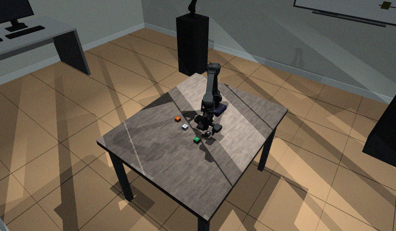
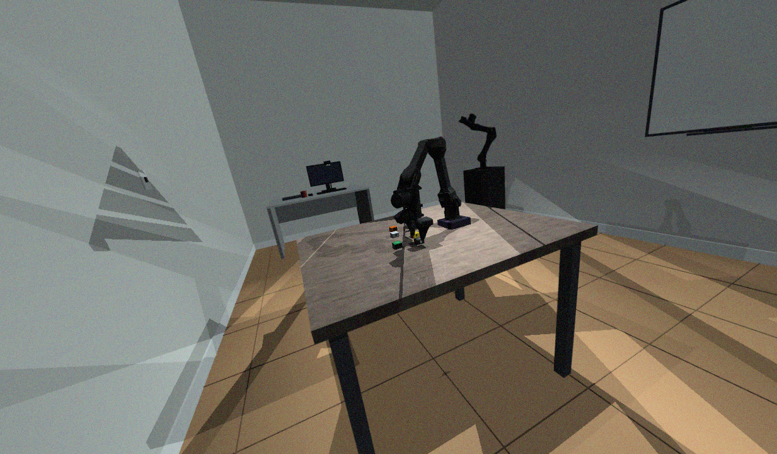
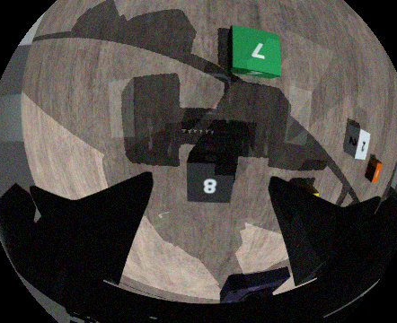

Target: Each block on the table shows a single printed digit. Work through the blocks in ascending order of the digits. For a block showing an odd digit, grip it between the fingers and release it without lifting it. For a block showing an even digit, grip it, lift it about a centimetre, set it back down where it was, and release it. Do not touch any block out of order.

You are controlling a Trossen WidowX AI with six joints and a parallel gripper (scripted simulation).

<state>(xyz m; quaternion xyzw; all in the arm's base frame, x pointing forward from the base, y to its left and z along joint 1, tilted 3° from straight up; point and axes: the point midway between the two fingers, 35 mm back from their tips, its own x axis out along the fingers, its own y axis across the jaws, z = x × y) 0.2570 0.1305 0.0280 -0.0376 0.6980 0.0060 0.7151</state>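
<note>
Right now the black block is 10 mm below my gripper tip. The rest, counted from my gripper tip: white block: 50 mm ahead, 160 mm to the right, 10 mm below; then green block: 90 mm ahead, 20 mm to the right, 10 mm below; then yellow block: 30 mm behind, 90 mm to the right, 10 mm below.
</note>
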